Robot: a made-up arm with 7 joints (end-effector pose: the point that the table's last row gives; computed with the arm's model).
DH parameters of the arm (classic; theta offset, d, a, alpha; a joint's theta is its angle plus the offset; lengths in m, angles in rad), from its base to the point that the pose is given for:
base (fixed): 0 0.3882 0.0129 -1.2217
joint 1: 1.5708 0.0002 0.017 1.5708
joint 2: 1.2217 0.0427 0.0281 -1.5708
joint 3: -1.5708 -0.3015 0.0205 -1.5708
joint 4: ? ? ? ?
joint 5: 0 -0.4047 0.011 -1.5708
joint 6: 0 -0.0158 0.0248 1.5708
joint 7: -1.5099 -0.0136 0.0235 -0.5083
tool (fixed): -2.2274 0.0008 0 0
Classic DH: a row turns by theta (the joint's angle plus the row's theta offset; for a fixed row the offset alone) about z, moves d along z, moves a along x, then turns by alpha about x.
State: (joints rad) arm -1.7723 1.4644 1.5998 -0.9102 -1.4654 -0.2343 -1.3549
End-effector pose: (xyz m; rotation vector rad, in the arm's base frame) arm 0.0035 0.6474 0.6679 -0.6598 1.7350 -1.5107
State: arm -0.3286 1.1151 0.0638 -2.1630 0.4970 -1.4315 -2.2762
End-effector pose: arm 0.4229 0.0917 0.5165 0.9938 2.0854 0.4235
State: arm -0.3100 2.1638 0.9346 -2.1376 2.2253 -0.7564 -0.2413
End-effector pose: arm 0.1093 -0.1110 0.8053 -2.2121 -0.2067 0.1654
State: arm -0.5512 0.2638 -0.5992 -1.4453 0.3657 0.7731 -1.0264
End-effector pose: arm 0.5521 -0.1977 0.1723 -0.3689 -0.8032 0.9049
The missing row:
joint 4: 0 0.0102 -0.0641 1.5708
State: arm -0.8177 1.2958 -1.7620 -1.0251 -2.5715 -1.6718 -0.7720
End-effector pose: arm 0.4485 0.4354 0.1278 0.3302 1.2663 -1.6191
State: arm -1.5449 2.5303 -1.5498 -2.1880 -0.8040 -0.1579 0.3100
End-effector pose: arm 0.2641 0.2832 0.4862 0.1402 -1.7829 0.3071
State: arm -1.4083 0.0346 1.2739 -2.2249 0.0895 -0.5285 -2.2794
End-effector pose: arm 0.2492 0.2869 0.6046 -0.1504 1.5651 -1.0711
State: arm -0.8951 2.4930 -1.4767 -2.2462 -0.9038 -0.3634 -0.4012
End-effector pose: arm 0.2451 0.3111 0.3592 0.3454 -1.0987 -0.5850
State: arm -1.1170 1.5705 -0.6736 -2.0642 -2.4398 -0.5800 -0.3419
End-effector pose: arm 0.4564 0.0381 0.6351 1.2861 -1.7822 -2.0546
